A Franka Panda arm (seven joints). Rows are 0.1 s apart.
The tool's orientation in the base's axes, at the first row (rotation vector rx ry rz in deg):
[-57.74 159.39 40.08]
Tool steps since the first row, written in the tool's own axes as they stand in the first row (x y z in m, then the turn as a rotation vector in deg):
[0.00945 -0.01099 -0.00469 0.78 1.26 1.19]
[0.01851 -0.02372 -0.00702 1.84 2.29 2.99]
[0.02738 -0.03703 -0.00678 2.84 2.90 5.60]
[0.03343 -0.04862 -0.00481 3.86 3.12 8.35]
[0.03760 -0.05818 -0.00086 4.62 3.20 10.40]
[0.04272 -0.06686 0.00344 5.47 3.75 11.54]
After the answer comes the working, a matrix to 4 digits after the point.
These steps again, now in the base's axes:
[-0.00015 -0.01505 -0.00239 -1.47 0.94 -0.76]
[0.00096 -0.02997 -0.00745 -3.04 1.83 -2.22]
[0.00243 -0.04401 -0.01498 -4.36 2.85 -4.55]
[0.00490 -0.05446 -0.02269 -5.45 3.65 -7.16]
[0.00744 -0.06155 -0.03092 -6.21 4.19 -9.14]
[0.00866 -0.06844 -0.03935 -7.29 4.58 -10.15]

The tool's axes in the first row as the columns of a matrix, in the base's axes (rounded; the answer above uses it unrounded):
[-0.7757 -0.6283 -0.0597]
[-0.5818 0.6752 0.4535]
[-0.2446 0.3865 -0.8893]

